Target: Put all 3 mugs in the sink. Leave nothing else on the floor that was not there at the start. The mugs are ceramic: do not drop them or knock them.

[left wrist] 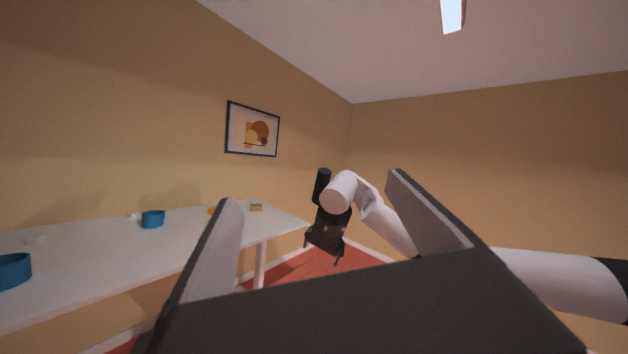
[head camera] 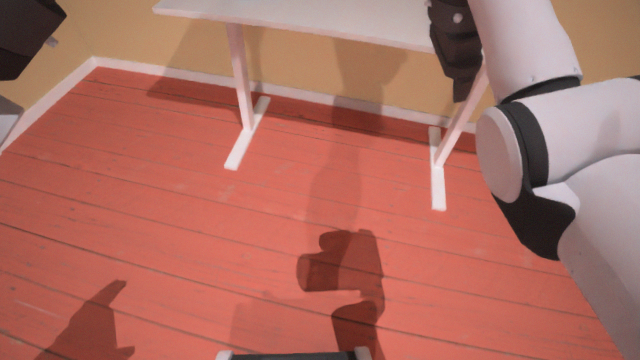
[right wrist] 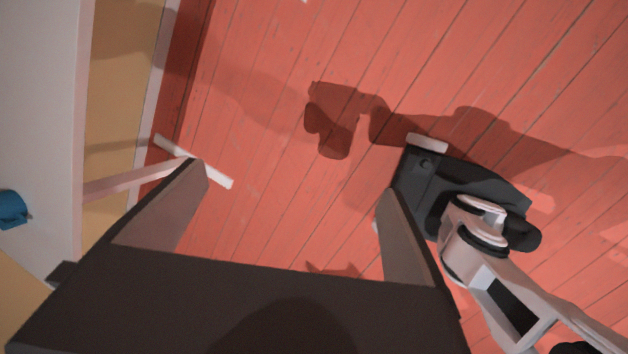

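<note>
A blue mug stands on the white table, and another blue mug is cut off at the left edge of the left wrist view. A blue mug with its handle showing is on the table at the left of the right wrist view; I cannot tell which of the two it is. I cannot make out a third mug. The sink does not show. My left gripper is open and empty, its fingers pointing over the table's front side. My right gripper is open and empty, near the table's right part.
The white table stands along the wall on two legs with floor feet. A yellow object, a tan block and small white items lie on it. My base is near.
</note>
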